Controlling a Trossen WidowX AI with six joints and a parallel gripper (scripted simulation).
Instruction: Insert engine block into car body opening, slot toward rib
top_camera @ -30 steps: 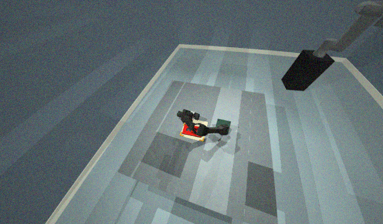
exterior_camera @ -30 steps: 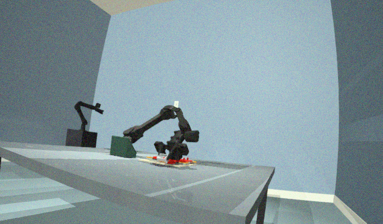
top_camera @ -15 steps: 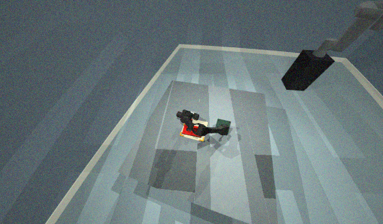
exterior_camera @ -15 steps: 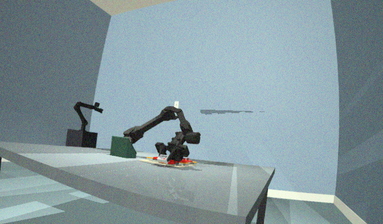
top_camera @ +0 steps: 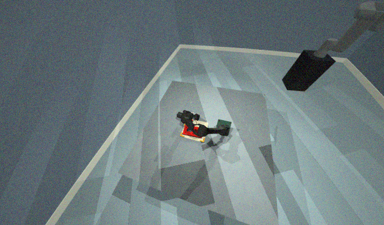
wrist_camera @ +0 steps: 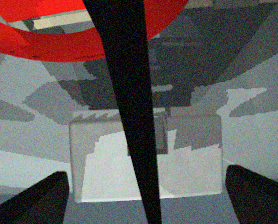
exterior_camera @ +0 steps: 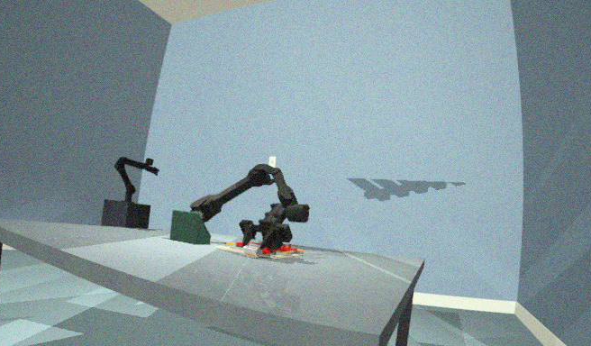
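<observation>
Now: the grey engine block 1 cm to the left of my gripper tip and 1 cm below it. The rest, counted from my gripper tip: small dark post: 9 cm to the left, 1 cm ahead.
</observation>
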